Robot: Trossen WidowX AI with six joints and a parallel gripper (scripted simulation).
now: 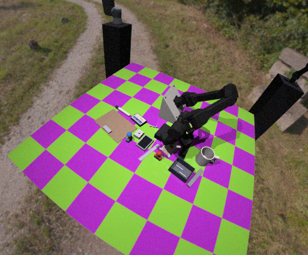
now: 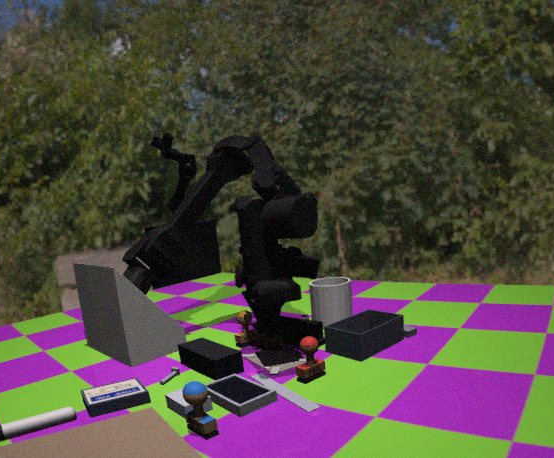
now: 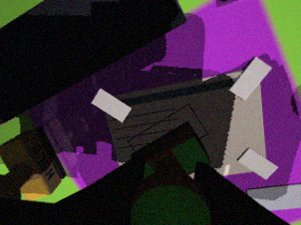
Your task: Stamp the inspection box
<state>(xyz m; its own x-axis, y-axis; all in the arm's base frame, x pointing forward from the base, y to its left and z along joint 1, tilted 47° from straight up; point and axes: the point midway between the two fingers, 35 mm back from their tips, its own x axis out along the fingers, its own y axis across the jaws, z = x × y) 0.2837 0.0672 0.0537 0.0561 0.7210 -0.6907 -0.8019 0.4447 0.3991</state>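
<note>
The card is 1 cm ahead of my gripper tip and 4 cm below it. From my gripper tip the other things lie so: green-knobbed stamp (right at my gripper tip); yellow-knobbed stamp (8 cm behind, 3 cm to the left, 2 cm below); black bar (2 cm behind, 8 cm to the left, 2 cm below).
</note>
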